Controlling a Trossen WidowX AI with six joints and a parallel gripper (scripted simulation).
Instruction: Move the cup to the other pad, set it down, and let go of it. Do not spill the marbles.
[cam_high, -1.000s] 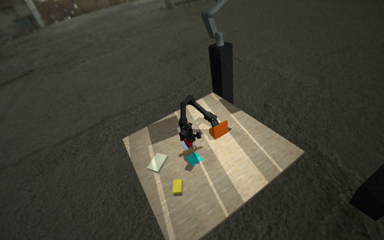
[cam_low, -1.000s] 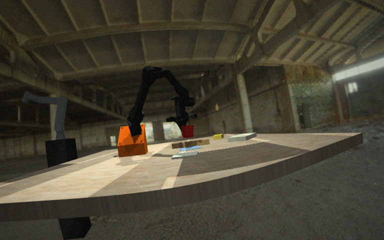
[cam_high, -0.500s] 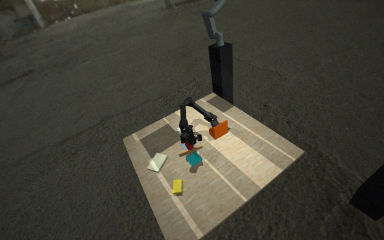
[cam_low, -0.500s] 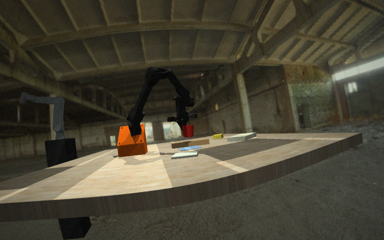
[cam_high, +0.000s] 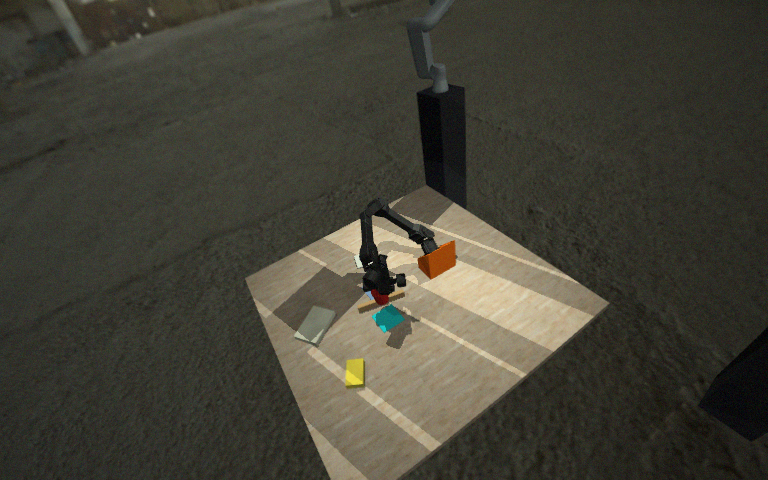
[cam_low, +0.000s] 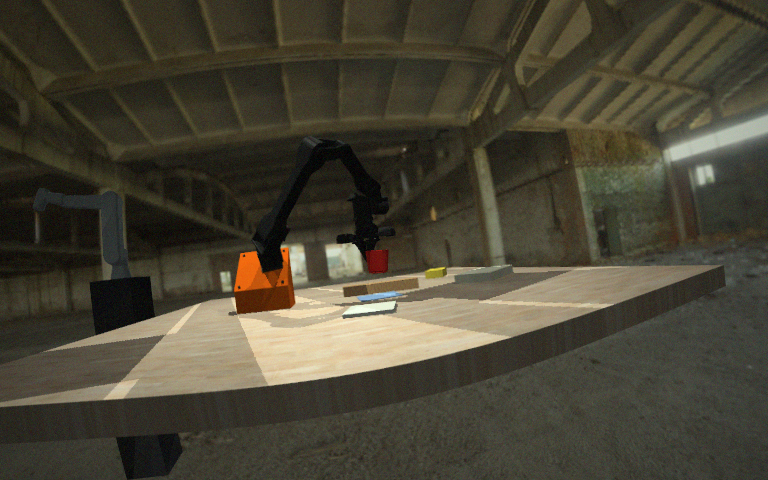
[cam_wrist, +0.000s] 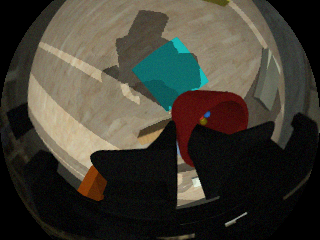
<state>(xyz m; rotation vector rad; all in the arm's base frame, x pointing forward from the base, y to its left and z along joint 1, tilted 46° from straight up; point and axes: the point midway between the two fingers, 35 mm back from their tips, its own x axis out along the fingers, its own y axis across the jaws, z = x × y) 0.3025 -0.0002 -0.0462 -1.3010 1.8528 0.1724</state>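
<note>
Now: gripper tip 9 cm above the wooden bar, 5 cm to the left of it and 1 cm short of it. Also, from my gripper tip: blue pad: 14 cm to the right, 11 cm below, 2 cm behind; then cup: 2 cm to the right, 2 cm ahead; then yellow block: 31 cm ahead, 18 cm to the left, 8 cm below.
</note>
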